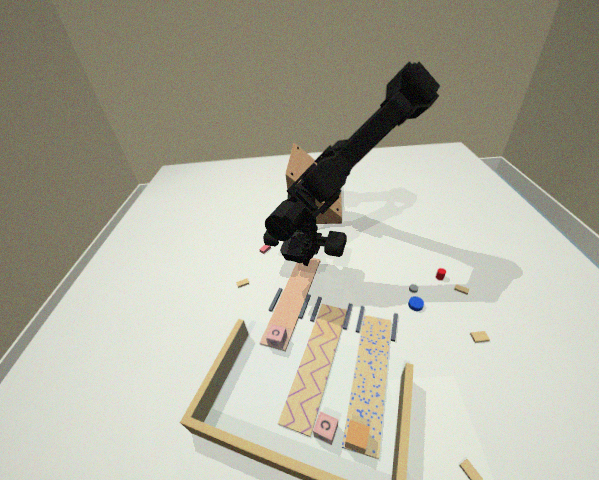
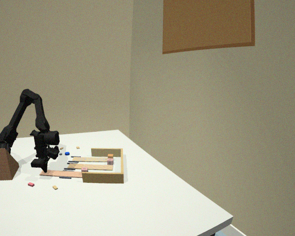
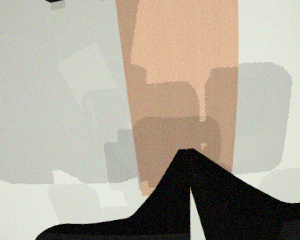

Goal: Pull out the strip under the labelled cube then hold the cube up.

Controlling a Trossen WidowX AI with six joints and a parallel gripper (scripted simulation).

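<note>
My gripper tip is now 10 cm short of the peach strip and 3 cm to the left of it. Round my gripper tip: grey disc (24 cm to the left, 9 cm ahead); then red peg (31 cm to the left, 5 cm ahead, 1 cm above); then blue disc (23 cm to the left, 13 cm ahead).
</note>
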